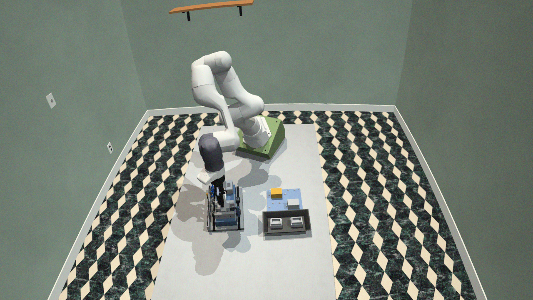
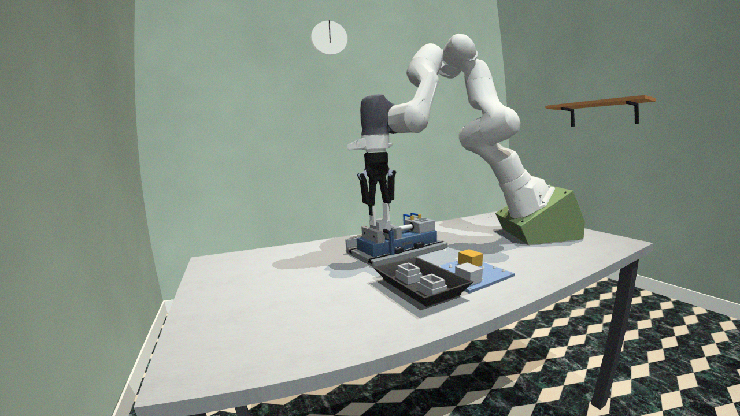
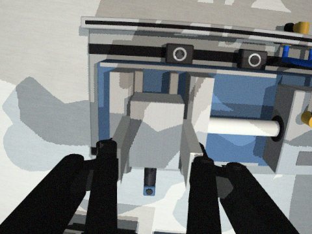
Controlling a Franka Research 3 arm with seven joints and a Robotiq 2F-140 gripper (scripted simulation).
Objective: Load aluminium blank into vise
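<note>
The aluminium blank is 40 mm below my hand. The rest, counted from my hand: hose block: 160 mm behind, 10 mm to the left, 60 mm below; white rod: 90 mm behind, 10 mm to the left, 60 mm below; vise: 70 mm behind, 100 mm below.
</note>
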